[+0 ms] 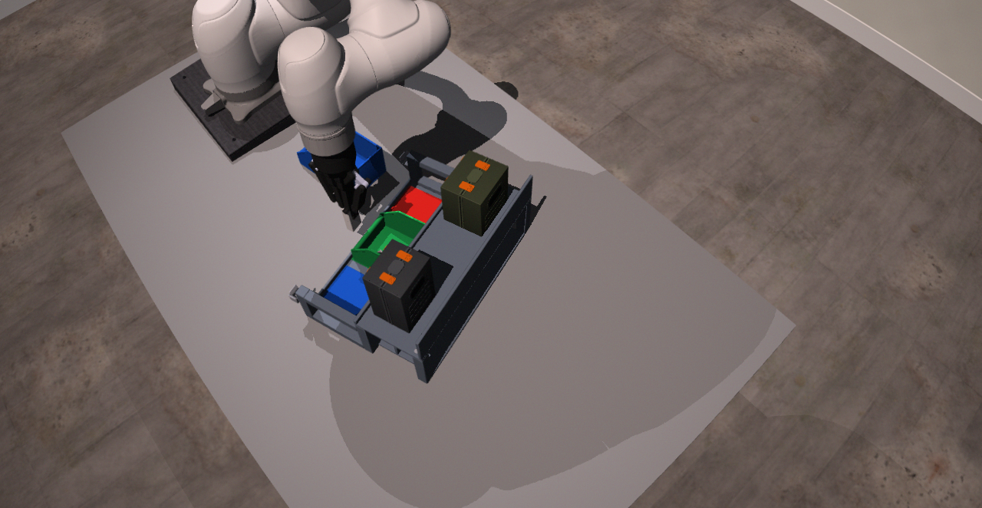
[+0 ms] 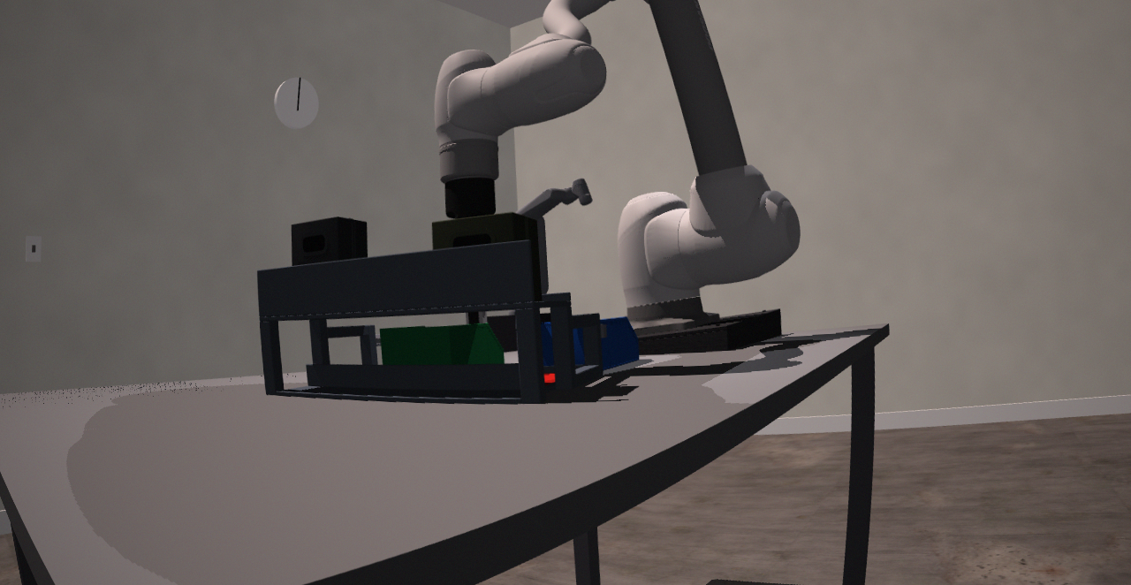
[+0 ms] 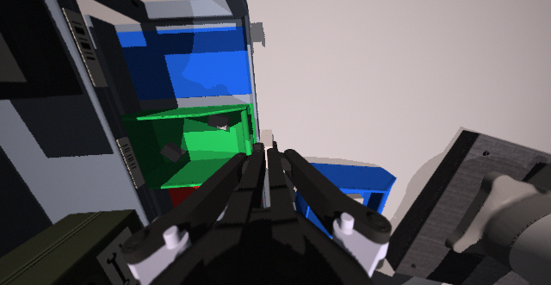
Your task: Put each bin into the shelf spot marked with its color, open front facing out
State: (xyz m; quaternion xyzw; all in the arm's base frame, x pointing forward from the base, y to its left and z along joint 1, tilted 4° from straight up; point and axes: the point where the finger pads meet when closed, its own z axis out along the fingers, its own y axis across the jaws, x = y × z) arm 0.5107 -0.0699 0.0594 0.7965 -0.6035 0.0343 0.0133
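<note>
Now: the blue bin 17 cm behind my hand, 9 cm to the left of it and 4 cm below it. From my hand the other things lie so: olive case 17 cm ahead, 16 cm to the left, 8 cm above; black case 23 cm ahead, 9 cm above, 6 cm to the right; green bin 11 cm ahead, 3 cm to the left, 3 cm below.
</note>
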